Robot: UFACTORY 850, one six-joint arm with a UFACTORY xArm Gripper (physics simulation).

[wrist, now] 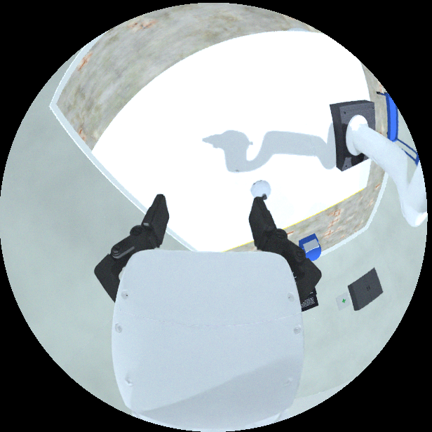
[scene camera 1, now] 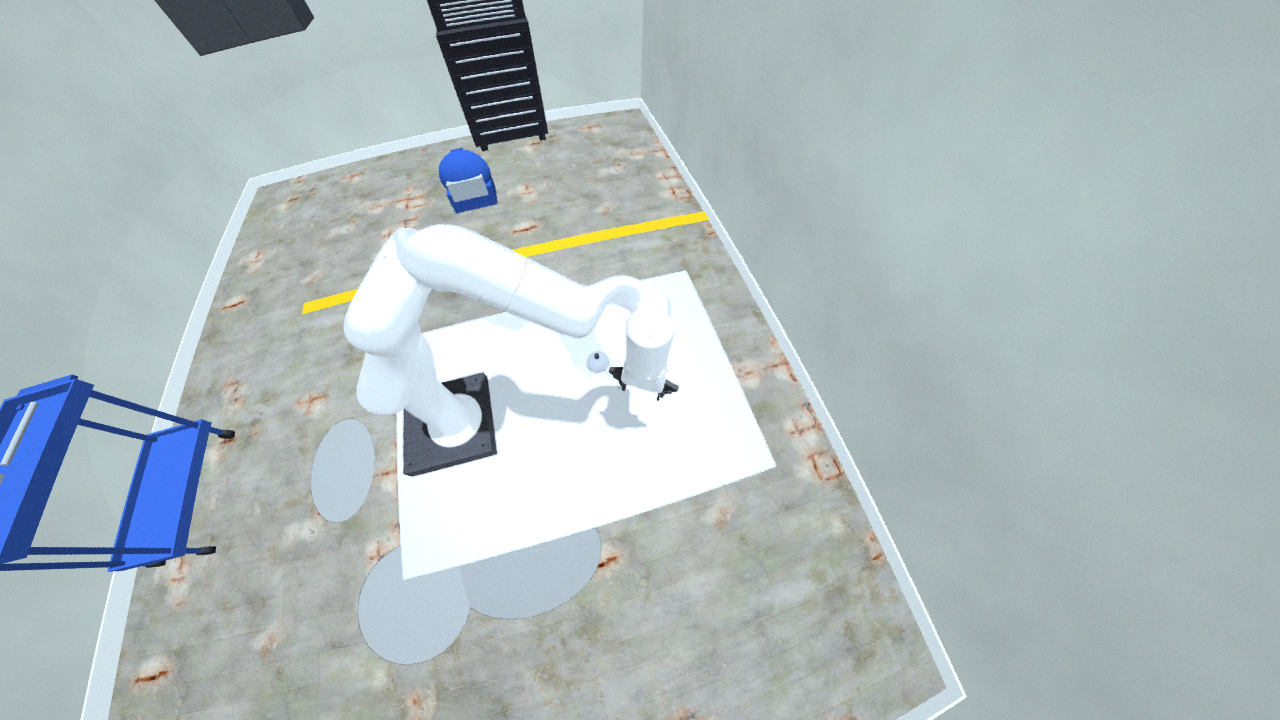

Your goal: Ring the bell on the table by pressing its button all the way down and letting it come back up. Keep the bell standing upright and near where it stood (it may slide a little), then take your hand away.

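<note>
The bell (scene camera 1: 597,362) (wrist: 260,189) is a small pale grey dome with a dark button on top, standing upright on the white table (scene camera 1: 554,501) (wrist: 300,75). In the scene view it is just left of my gripper. My gripper (scene camera 1: 643,385) (wrist: 208,205) is open wide, with nothing between its black fingers, and hangs above the table. In the wrist view the bell shows just beyond the tip of the right-hand finger, which partly overlaps the button; the bell is not between the fingers.
The arm's dark base plate (scene camera 1: 474,447) (wrist: 341,150) stands on the table left of the bell in the scene view. A blue cart (scene camera 1: 165,492), a blue bin (scene camera 1: 465,170) (wrist: 311,250) and a black tool cabinet (scene camera 1: 496,80) stand off the table.
</note>
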